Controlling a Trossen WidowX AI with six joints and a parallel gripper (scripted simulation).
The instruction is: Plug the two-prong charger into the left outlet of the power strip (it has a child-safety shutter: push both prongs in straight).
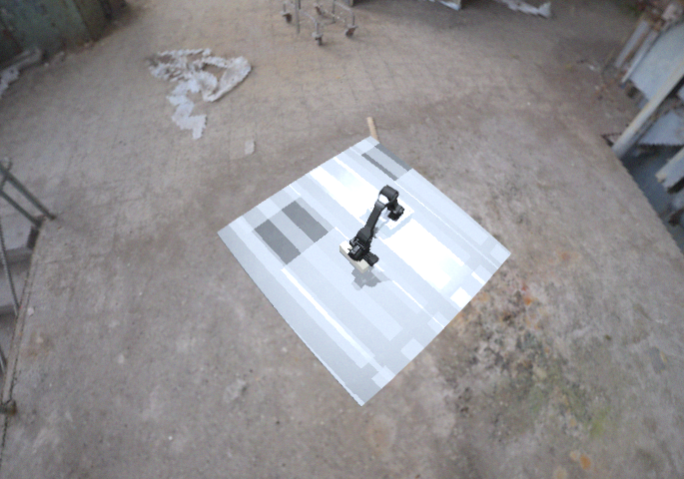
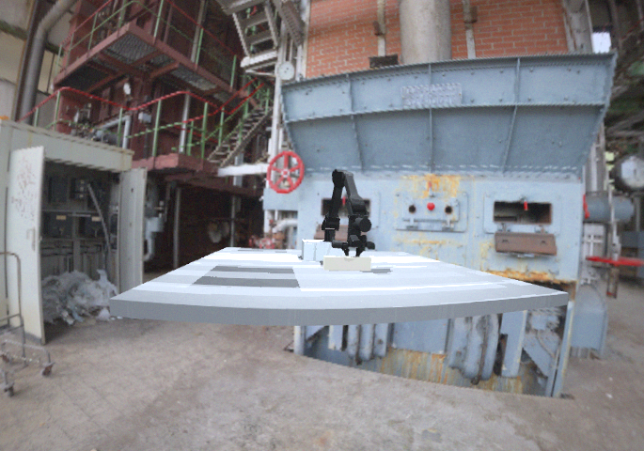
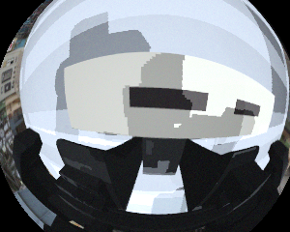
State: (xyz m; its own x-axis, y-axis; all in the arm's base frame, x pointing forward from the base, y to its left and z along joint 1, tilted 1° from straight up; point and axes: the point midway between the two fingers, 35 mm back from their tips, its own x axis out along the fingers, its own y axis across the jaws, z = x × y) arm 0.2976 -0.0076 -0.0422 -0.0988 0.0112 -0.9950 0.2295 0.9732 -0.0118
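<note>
The black two-prong charger lies 20 mm ahead of my gripper tip and 10 mm above it.
</note>
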